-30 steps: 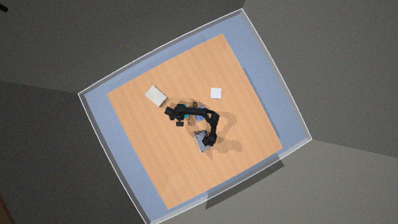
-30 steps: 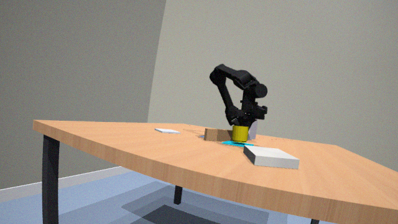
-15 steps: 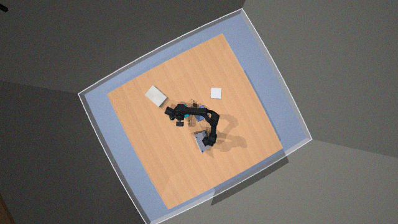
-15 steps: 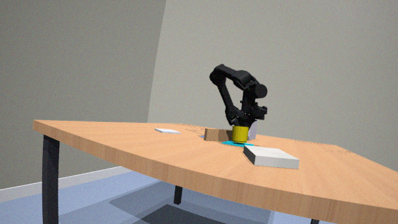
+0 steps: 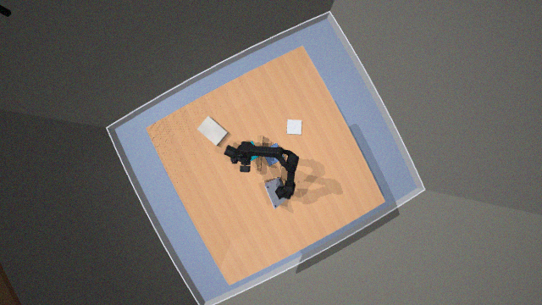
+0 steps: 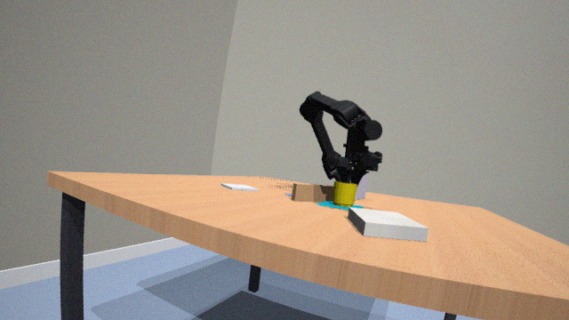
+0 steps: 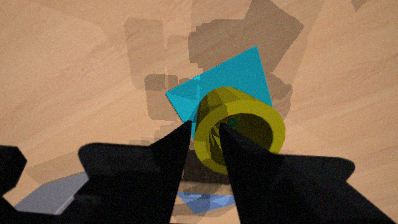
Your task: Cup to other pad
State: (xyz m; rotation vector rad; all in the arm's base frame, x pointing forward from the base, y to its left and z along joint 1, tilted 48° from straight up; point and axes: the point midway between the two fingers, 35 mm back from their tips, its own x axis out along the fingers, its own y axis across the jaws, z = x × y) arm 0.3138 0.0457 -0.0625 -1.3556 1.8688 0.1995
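Right now my gripper tip is 20 mm short of the yellow cup, 10 mm to the left of it and 10 mm above it. From my gripper tip the other things lie so: low wooden block 90 mm to the right, 30 mm below, 20 mm behind; blue pad 160 mm to the right, 70 mm behind, 50 mm below; cyan pad 50 mm below, 20 mm to the right, 20 mm ahead.
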